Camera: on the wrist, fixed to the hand. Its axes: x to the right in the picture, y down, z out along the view.
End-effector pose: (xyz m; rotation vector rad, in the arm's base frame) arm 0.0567 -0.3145 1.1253 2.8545 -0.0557 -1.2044
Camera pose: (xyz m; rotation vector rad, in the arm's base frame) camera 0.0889 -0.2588 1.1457 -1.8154 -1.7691 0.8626
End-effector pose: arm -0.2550 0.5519 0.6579 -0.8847 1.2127 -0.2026
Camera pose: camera -0.2699 0.4939 0.6891 -1.7145 0.2406 -1.3544
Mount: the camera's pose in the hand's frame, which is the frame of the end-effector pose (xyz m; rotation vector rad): 0.0051 -0.0551 -0.0387 -0.0656 -0.0503 -1.5517
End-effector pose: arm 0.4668 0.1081 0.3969 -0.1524 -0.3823 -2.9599
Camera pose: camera 0.4496 0.1500 0.3468 -0.0647 0.2258 1.7335
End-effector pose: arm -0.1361 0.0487 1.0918 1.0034 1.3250 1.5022
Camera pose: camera -0.1691 0.0453 1.0330 -0.1840 1.3821 0.2878
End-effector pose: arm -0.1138 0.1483 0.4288 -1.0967 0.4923 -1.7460
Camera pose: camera -0.1758 0.1622 0.4517 1.4101 0.4601 2.3912
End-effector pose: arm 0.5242 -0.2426 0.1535 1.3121 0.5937 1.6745
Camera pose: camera 0.5074 -0.2058 0.0994 0.4528 1.0928 0.3477
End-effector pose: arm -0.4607 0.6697 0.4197 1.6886 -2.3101 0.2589
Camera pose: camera -0.4055 0.6598 0.4573 2.7793 -0.4752 -0.1912
